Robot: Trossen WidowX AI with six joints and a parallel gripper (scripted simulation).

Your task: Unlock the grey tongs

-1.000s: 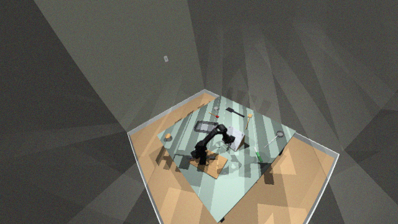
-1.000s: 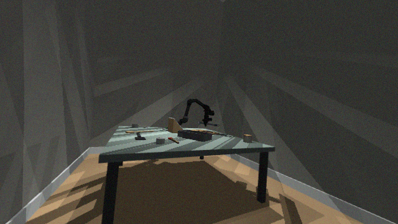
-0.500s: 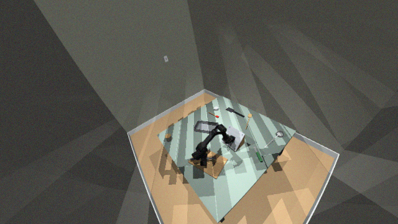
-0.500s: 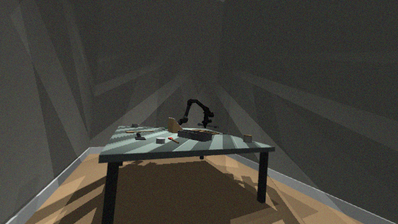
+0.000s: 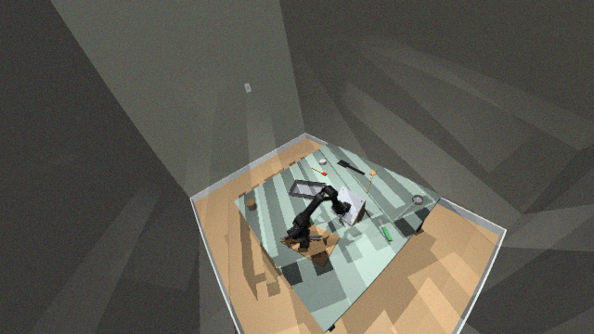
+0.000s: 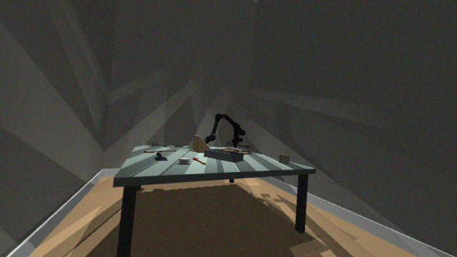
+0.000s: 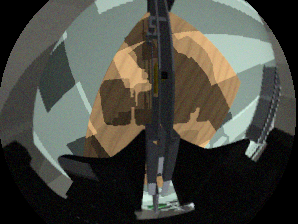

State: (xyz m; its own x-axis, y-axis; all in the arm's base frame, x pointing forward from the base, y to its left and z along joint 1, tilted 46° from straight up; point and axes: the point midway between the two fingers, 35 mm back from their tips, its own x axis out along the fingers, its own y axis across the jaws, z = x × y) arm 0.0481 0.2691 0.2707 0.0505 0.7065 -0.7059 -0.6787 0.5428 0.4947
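Now: gripper tip 10 mm short of the wooden board, 30 mm to the left of it and 40 mm above it. Also, from my gripper tip: black spatula 270 mm ahead, 860 mm to the right, 40 mm below; then green-handled tool 340 mm behind, 440 mm to the right, 40 mm below; then roasting tin 360 mm ahead, 360 mm to the right, 20 mm below.
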